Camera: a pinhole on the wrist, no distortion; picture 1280 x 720 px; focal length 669.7 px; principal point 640.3 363.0 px. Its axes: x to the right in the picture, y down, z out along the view. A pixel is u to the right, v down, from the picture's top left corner.
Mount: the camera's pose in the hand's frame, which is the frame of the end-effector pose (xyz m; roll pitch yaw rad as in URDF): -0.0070 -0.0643 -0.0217 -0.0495 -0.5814 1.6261
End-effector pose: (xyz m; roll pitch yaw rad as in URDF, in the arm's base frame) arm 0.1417 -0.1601 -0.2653 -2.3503 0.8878 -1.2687
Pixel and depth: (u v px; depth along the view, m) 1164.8 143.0 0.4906
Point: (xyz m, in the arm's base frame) 0.4861 0.2039 -0.6282
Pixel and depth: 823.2 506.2 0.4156
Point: 0.4874 0.1228 -0.2609
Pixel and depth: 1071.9 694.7 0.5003
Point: 0.4450 0.3953 -0.2637
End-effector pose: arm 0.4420 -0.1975 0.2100 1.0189 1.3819 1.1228
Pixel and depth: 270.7 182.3 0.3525
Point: 0.6634 -0.5761 0.0712
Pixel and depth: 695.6 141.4 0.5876
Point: 0.9925 -0.4554 0.0343
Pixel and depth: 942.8 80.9 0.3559
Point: 0.8322 -0.2600 0.1007
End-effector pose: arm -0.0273 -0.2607 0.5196 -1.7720 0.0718 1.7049
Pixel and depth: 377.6 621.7 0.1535
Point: -0.1288 -0.3280 0.7064
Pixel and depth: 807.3 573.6 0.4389
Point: -0.4382 -0.4657 0.6649
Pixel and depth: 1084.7 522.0 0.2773
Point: -0.3279 -0.3882 0.5282
